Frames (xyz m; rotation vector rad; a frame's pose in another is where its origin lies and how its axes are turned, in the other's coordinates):
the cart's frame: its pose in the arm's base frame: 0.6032 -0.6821 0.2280 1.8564 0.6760 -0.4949
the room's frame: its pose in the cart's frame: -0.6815 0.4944 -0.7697 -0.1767 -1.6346 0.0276
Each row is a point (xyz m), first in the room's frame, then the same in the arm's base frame.
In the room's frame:
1: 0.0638 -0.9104 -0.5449
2: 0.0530 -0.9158 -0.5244
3: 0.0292 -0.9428 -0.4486
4: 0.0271 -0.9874 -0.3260
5: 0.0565 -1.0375 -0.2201
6: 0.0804 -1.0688 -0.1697
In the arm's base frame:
1: 0.1491 -0.0902 0.2630
2: 0.1309 -0.0825 0.2762
3: 0.0587 -0.0688 0.3167
4: -0.0581 -0.0820 0.3733
5: -0.1670 -0.1220 0.4071
6: -0.2240 -0.1495 0.4159

